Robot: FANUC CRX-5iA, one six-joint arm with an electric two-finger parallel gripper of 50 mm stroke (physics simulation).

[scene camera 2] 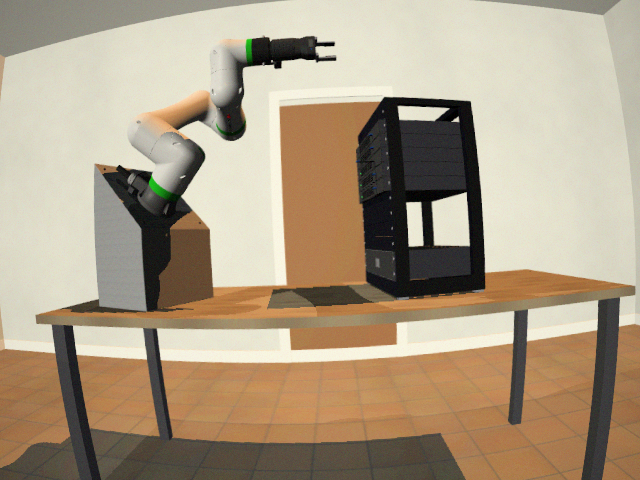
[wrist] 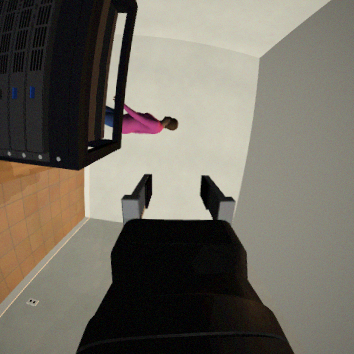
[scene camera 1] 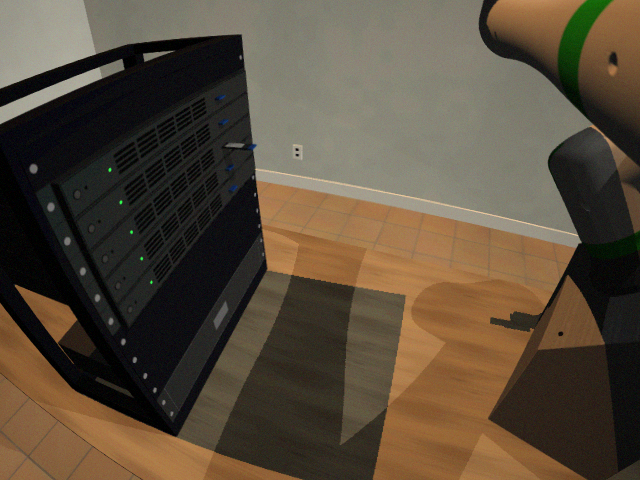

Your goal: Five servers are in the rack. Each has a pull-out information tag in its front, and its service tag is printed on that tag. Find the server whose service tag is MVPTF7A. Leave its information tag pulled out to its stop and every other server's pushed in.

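Frame: origin at the arm's base, x right, y ahead, z up, level; millimetres.
Seen in the pictures: gripper, between the fingertips: (scene camera 2: 335, 50) (wrist: 175, 184); arm's base, origin of its link: (scene camera 2: 155, 204) (scene camera 1: 632, 269).
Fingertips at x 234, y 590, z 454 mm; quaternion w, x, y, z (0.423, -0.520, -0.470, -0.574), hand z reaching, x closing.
Offsets run from my fingertips to a thing's top centre. Level surfaces: height alone.
The black rack (scene camera 1: 206, 67) (scene camera 2: 399, 206) (wrist: 70, 100) holds five stacked servers. The third server's information tag @[dx -82, dy +107, dz -355 mm] (scene camera 1: 235, 145) sticks out, a pale label face with a blue end; its print is too small to read. The blue tabs of the top tag @[dx -79, dy +124, dz -266 mm] (scene camera 1: 220, 97) (wrist: 32, 92), second tag @[dx -79, dy +124, dz -310 mm] (scene camera 1: 223, 122) (wrist: 14, 93), fourth tag @[dx -79, dy +124, dz -399 mm] (scene camera 1: 230, 167) and bottom tag @[dx -79, dy +124, dz -444 mm] (scene camera 1: 233, 188) sit close to the server fronts. My gripper (scene camera 2: 334, 51) (wrist: 175, 184) is open and empty, higher than the rack top and out in front of it. Service tag MVPTF7A cannot be read in any view.
The rack stands on a wooden table @[dz -788 mm] (scene camera 2: 542, 284), with a dark grey mat @[dz -788 mm] (scene camera 1: 379, 341) in front. The arm's angular pedestal (scene camera 2: 118, 248) stands at the other end. A person in a pink top (wrist: 142, 123) shows beyond the rack. A brown door (scene camera 2: 320, 206) is in the wall behind.
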